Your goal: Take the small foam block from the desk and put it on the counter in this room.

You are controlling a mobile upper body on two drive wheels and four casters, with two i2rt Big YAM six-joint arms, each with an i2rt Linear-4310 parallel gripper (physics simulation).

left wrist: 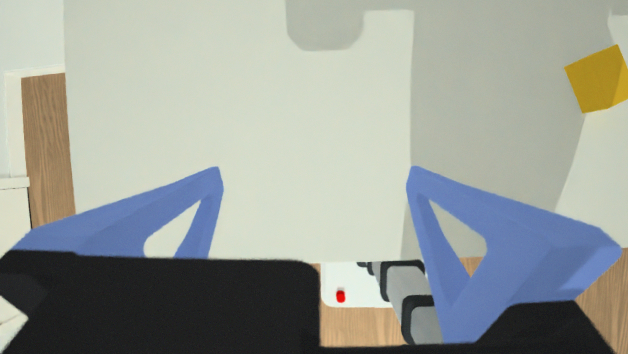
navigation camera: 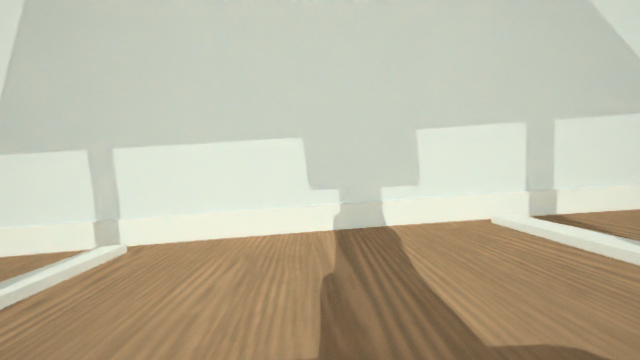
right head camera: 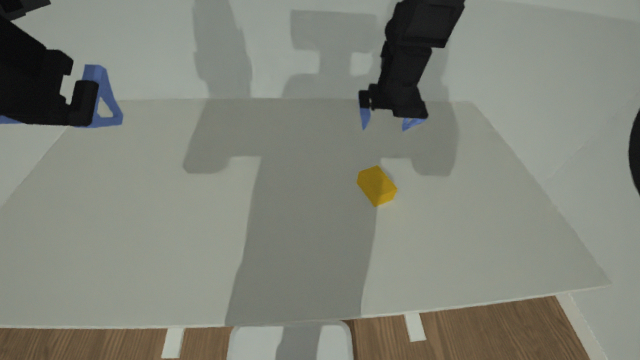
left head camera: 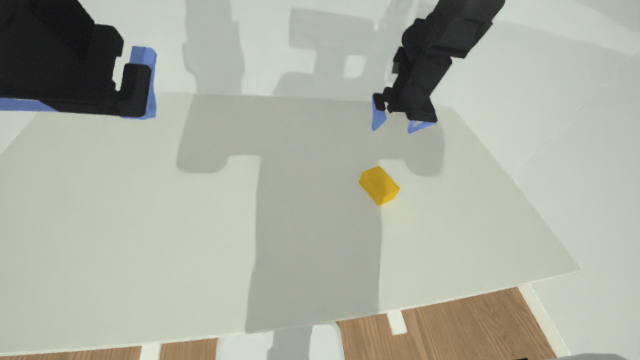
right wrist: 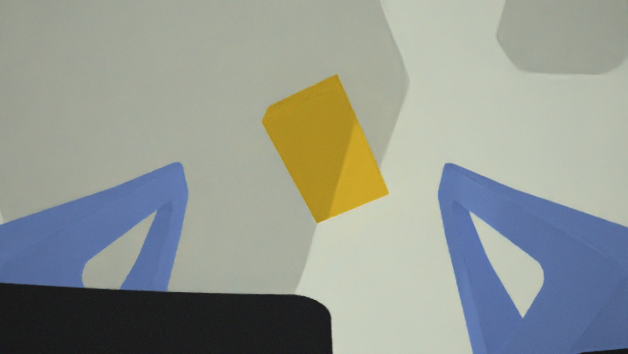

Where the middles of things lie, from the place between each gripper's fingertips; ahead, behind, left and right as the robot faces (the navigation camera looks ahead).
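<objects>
The yellow foam block [right head camera: 379,189] is 310 mm below my left hand, 150 mm ahead of it and 480 mm to the right of it. My right hand, meanwhile, is 40 mm past the block and 10 mm to the left of it, and it is 150 mm above the block.
</objects>
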